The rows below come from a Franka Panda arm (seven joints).
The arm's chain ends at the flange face. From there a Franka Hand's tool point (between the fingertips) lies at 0.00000 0.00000 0.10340 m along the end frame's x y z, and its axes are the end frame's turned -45 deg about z.
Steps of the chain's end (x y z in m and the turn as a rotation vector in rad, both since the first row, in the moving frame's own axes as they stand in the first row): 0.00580, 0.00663, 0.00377, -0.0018, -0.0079, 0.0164; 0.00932, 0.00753, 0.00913, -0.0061, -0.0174, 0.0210; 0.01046, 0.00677, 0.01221, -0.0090, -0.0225, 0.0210; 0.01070, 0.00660, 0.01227, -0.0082, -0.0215, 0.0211; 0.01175, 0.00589, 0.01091, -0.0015, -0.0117, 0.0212; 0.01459, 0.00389, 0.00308, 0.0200, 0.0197, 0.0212; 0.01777, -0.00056, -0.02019, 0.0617, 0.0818, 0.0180; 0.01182, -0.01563, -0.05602, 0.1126, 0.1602, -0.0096; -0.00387, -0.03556, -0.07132, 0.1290, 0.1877, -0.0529
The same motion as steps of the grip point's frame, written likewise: -0.00129, 0.00834, 0.00377, 0.0043, -0.0069, 0.0164; -0.00044, 0.01107, 0.00911, 0.0080, -0.0166, 0.0210; 0.00032, 0.01117, 0.01218, 0.0095, -0.0223, 0.0210; 0.00074, 0.01124, 0.01224, 0.0094, -0.0210, 0.0211; 0.00319, 0.01172, 0.01090, 0.0072, -0.0093, 0.0212; 0.01047, 0.01308, 0.00304, 0.0002, 0.0281, 0.0212; 0.02342, 0.01373, -0.02073, -0.0142, 0.1015, 0.0180; 0.03924, 0.00067, -0.05800, -0.0337, 0.1929, -0.0096; 0.04547, -0.02424, -0.07399, -0.0415, 0.2239, -0.0529
